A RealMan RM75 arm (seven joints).
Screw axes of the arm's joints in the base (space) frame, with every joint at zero. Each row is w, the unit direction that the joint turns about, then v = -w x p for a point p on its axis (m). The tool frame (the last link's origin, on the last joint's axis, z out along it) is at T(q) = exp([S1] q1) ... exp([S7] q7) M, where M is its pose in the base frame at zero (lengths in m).
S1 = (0, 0, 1, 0.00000, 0.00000, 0.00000)
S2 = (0, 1, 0, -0.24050, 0.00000, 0.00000)
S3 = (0, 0, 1, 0.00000, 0.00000, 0.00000)
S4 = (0, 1, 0, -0.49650, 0.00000, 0.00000)
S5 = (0, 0, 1, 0.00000, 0.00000, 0.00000)
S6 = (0, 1, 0, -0.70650, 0.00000, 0.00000)
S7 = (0, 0, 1, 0.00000, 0.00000, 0.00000)
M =
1 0 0 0.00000
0 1 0 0.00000
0 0 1 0.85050
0 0 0 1
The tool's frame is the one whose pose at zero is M.
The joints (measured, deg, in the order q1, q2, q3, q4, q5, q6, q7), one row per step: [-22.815 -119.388 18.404 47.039 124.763 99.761 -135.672]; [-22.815 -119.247 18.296 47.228 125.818 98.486 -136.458]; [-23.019 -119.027 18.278 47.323 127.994 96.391 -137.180]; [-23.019 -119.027 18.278 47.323 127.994 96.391 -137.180]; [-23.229 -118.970 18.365 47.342 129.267 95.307 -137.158]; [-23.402 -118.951 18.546 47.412 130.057 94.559 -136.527]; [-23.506 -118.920 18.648 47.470 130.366 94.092 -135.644]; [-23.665 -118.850 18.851 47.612 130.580 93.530 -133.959]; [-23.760 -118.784 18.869 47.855 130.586 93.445 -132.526]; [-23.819 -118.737 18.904 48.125 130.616 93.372 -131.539]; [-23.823 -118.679 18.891 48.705 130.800 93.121 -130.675]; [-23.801 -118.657 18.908 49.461 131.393 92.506 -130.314]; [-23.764 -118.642 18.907 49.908 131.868 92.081 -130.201]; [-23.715 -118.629 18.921 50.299 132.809 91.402 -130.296]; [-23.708 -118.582 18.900 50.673 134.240 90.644 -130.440]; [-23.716 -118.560 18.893 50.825 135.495 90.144 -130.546]
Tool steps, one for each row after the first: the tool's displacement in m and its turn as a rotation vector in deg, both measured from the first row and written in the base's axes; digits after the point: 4 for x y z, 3 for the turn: [-0.0045 0.0011 0.0008 -0.052 1.117 1.668]; [-0.0113 0.0031 0.0006 -0.476 3.405 3.826]; [-0.0113 0.0031 0.0006 -0.476 3.405 3.826]; [-0.0143 0.0044 -0.0003 -0.779 4.864 4.499]; [-0.0159 0.0056 -0.0009 -0.816 6.224 4.326]; [-0.0167 0.0067 -0.0008 -0.548 7.246 3.779]; [-0.0172 0.0085 -0.0001 0.044 8.827 2.479]; [-0.0170 0.0095 0.0012 0.618 9.893 1.205]; [-0.0170 0.0104 0.0025 1.040 10.744 0.310]; [-0.0177 0.0113 0.0051 1.621 11.967 -0.344]; [-0.0198 0.0121 0.0077 2.031 13.496 -0.330]; [-0.0215 0.0124 0.0092 2.198 14.456 -0.149]; [-0.0245 0.0123 0.0102 2.070 15.691 0.460]; [-0.0284 0.0118 0.0110 1.649 17.252 1.241]; [-0.0314 0.0110 0.0108 1.076 18.388 1.833]
